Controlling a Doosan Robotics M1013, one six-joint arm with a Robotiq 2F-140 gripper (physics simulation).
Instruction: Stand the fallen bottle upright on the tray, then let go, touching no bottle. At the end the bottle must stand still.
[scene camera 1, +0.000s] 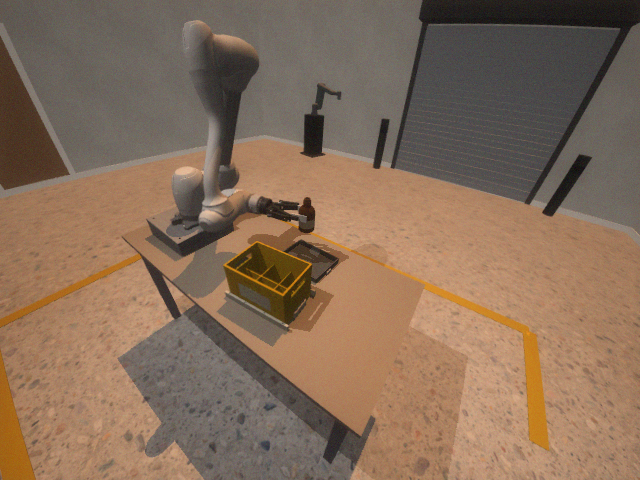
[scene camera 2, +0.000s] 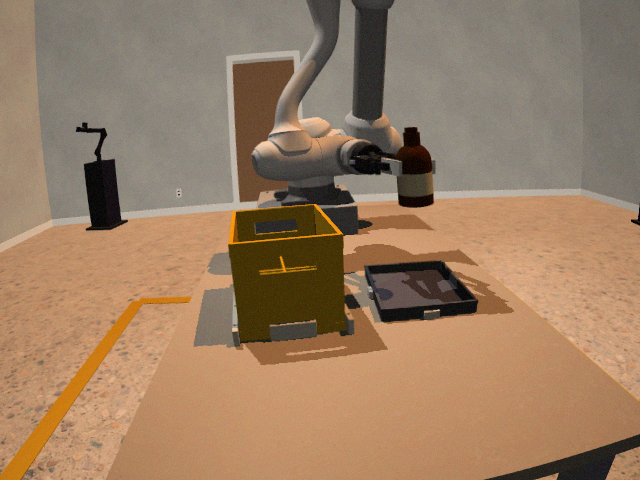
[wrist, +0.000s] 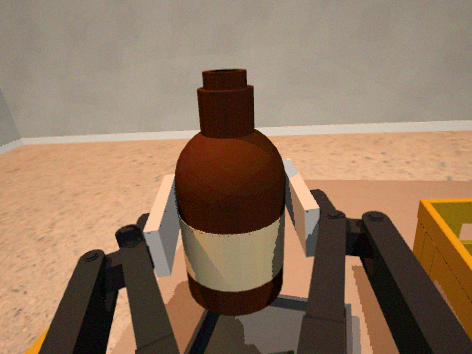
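Seen in the pictures: gripper, fingertip midpoint: (scene camera 1: 309, 215) (scene camera 2: 417, 167) (wrist: 230, 185); arm's base at its link origin: (scene camera 1: 196, 217) (scene camera 2: 312, 198).
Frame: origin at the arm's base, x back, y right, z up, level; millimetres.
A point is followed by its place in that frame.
A brown bottle (scene camera 1: 306, 215) {x -608, y -277, z 183 mm} (scene camera 2: 415, 178) {x -617, y -303, z 148 mm} (wrist: 231, 200) {x -550, y -284, z 181 mm} with a cream label is upright in the air, its neck up. My gripper (scene camera 1: 303, 212) {x -592, y -310, z 166 mm} (scene camera 2: 416, 166) {x -592, y -310, z 166 mm} (wrist: 230, 185) {x -592, y -310, z 166 mm} is shut on it from the side, one pale finger pad on each side of its body. The black, low-walled tray (scene camera 1: 330, 267) {x -708, y -354, z -86 mm} (scene camera 2: 419, 311) {x -717, y -307, z -83 mm} (wrist: 202, 327) {x -629, y -406, z -77 mm} lies on the table below. The bottle's base is well above the tray and apart from it. In the wrist view the tray is partly hidden behind the bottle and the fingers.
A yellow crate (scene camera 1: 261, 289) {x -728, y 30, z 49 mm} (scene camera 2: 286, 294) {x -794, y -79, z -17 mm} (wrist: 442, 260) {x -701, y -152, z 49 mm} with inner dividers stands on the table (scene camera 1: 361, 330) {x -1019, y -201, z -97 mm} (scene camera 2: 361, 408) {x -996, y -214, z -97 mm} beside the tray, between pale rails. The arm's base (scene camera 1: 178, 240) {x -148, y 145, z -13 mm} (scene camera 2: 343, 219) {x -113, y -113, z -48 mm} is at the far end of the table.
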